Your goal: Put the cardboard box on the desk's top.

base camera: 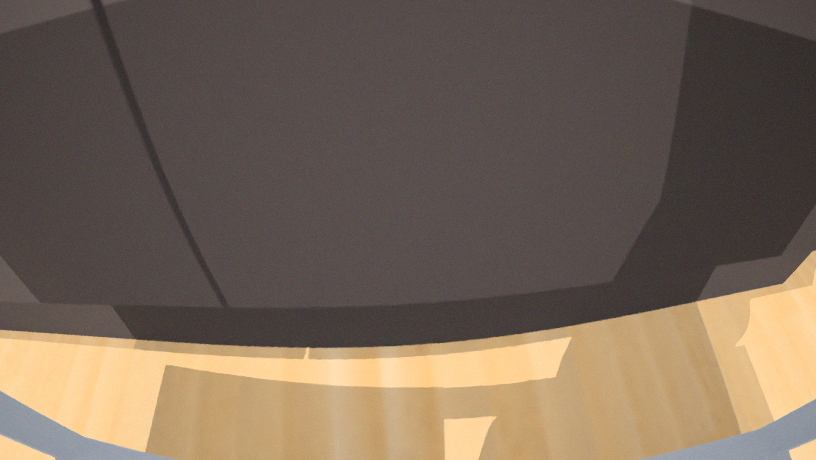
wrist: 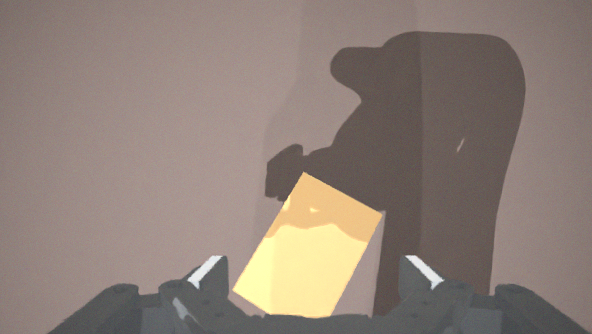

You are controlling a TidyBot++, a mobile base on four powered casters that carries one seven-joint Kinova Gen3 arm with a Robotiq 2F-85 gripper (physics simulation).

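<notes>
The cardboard box (wrist: 309, 245) is a small yellow-orange block in the lower middle of the wrist view. It sits at a slant on a plain brown surface (wrist: 125, 125), with its upper end in shadow. My gripper (wrist: 313, 275) is open, with one fingertip on each side of the box's lower part and gaps between them and the box. The gripper's body hides the ground beyond the box's lower end. The box does not show in the base camera view. I cannot tell from these frames whether the brown surface is the desk's top.
A large dark brown panel (base camera: 400, 171) fills most of the base camera view, with a thin dark line slanting down its left part. Below its edge lies a light wooden floor (base camera: 342, 417) with shadows. A blue-grey curved rim (base camera: 40, 420) crosses the bottom corners. The arm's shadow falls beside the box.
</notes>
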